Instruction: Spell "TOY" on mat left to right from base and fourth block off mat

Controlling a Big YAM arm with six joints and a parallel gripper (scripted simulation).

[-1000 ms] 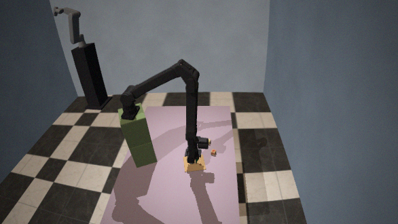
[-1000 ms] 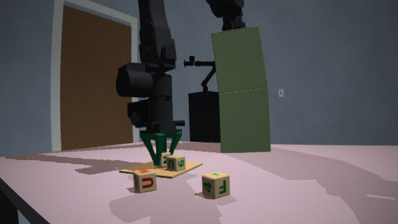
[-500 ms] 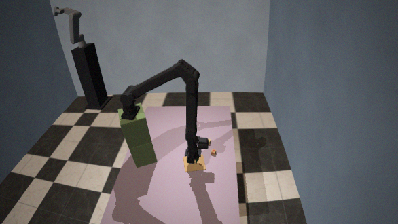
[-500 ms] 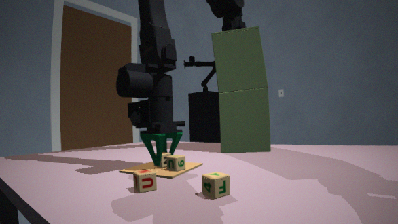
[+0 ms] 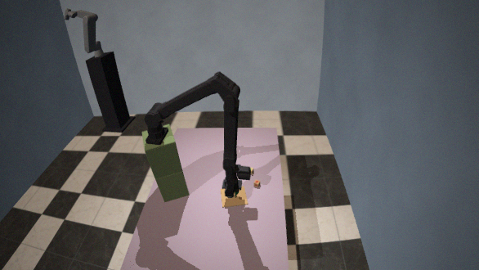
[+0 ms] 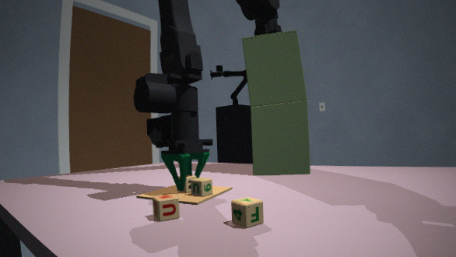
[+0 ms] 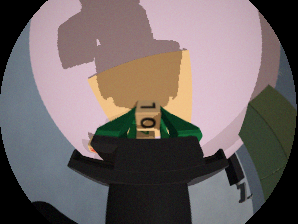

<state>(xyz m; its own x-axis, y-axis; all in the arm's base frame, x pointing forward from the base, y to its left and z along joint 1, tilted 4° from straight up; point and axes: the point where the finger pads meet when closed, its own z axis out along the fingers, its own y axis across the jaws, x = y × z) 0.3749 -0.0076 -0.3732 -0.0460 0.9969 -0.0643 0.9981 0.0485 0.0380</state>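
Now: hand right at the black-lettered block. Round my hand: letter block (70 mm ahead, 210 mm to the left); tan mat (20 mm below).
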